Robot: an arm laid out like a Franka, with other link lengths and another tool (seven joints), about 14 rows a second.
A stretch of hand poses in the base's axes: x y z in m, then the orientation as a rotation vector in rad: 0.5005 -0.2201 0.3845 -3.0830 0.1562 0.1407; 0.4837 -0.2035 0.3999 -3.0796 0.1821 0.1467; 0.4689 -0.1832 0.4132 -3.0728 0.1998 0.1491; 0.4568 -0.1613 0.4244 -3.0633 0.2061 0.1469; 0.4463 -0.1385 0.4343 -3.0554 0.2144 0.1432; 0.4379 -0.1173 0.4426 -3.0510 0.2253 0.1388; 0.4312 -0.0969 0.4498 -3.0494 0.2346 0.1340; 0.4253 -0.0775 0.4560 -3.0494 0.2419 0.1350; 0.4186 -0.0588 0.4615 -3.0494 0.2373 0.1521; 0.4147 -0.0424 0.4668 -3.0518 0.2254 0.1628; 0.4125 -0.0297 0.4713 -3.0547 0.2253 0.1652; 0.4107 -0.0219 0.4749 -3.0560 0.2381 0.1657; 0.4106 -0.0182 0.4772 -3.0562 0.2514 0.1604; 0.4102 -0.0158 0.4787 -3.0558 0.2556 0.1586; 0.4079 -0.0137 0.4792 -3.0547 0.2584 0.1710; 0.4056 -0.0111 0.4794 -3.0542 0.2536 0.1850; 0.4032 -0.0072 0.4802 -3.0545 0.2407 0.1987
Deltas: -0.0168 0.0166 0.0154 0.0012 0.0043 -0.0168; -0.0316 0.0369 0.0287 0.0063 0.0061 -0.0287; -0.0437 0.0588 0.0399 0.0152 0.0046 -0.0336; -0.0542 0.0816 0.0498 0.0223 0.0022 -0.0398; -0.0626 0.1028 0.0581 0.0256 -0.0005 -0.0473; -0.0693 0.1232 0.0653 0.0263 -0.0035 -0.0536; -0.0752 0.1426 0.0715 0.0255 -0.0027 -0.0583; -0.0819 0.1613 0.0770 0.0258 0.0084 -0.0550; -0.0858 0.1777 0.0823 0.0244 0.0152 -0.0468; -0.0880 0.1904 0.0868 0.0215 0.0168 -0.0464; -0.0898 0.1982 0.0904 0.0189 0.0174 -0.0546; -0.0899 0.2019 0.0927 0.0174 0.0142 -0.0632; -0.0903 0.2043 0.0942 0.0173 0.0131 -0.0660; -0.0926 0.2064 0.0947 0.0179 0.0212 -0.0677; -0.0949 0.2090 0.0949 0.0185 0.0303 -0.0643; -0.0973 0.2129 0.0957 0.0193 0.0389 -0.0557
